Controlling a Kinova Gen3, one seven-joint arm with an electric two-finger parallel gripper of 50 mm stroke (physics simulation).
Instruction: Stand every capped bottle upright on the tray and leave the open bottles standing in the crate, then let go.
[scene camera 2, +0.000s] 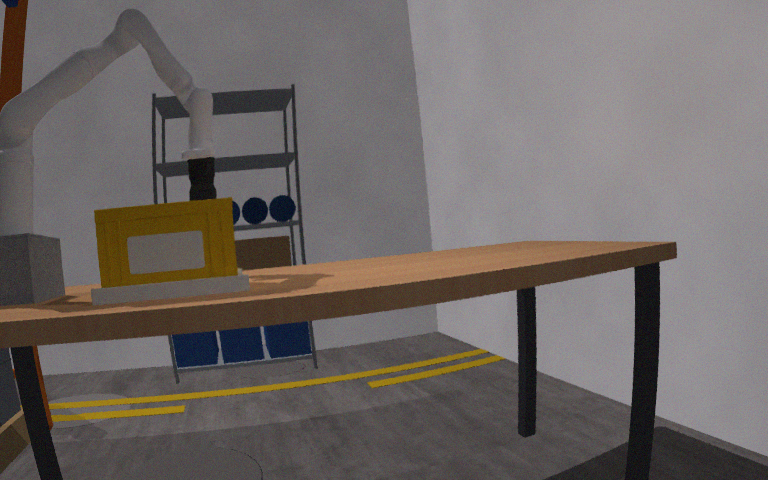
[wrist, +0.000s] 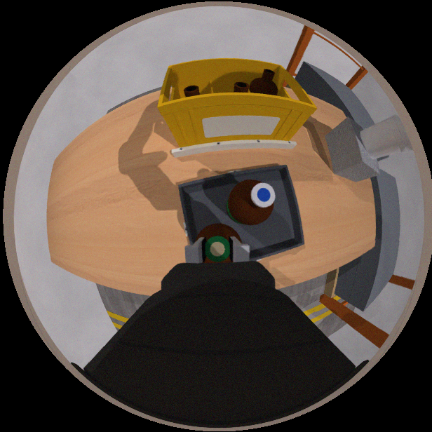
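Seen in the pictures: arm's base, link origin: (scene camera 2: 14, 238).
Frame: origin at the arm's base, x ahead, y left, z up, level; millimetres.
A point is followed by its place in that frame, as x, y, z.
My gripper (wrist: 217, 245) is shut on the neck of a brown bottle with a green cap (wrist: 217, 248), over the near left part of the dark tray (wrist: 296, 215). Whether this bottle's base touches the tray is hidden. A brown bottle with a white and blue cap (wrist: 250, 202) stands upright on the tray, to the right of and beyond the held one. The yellow crate (scene camera 2: 110, 249) {271, -227, -46} (wrist: 182, 122) holds brown bottles with open necks, one at the left (wrist: 191, 91), one near the middle (wrist: 241, 87) and one at the right (wrist: 263, 85). In the scene view the crate hides the fingertips.
A pale strip (scene camera 2: 169, 289) {380, -248, -129} (wrist: 232, 146) runs along the foot of the crate, between crate and tray in the wrist view. The grey block under the arm's base (scene camera 2: 28, 268) {56, -83, -70} (wrist: 347, 150) stands on the wooden table (scene camera 2: 453, 266) {958, -295, -146} (wrist: 100, 200). A shelf rack (scene camera 2: 254, 101) stands behind.
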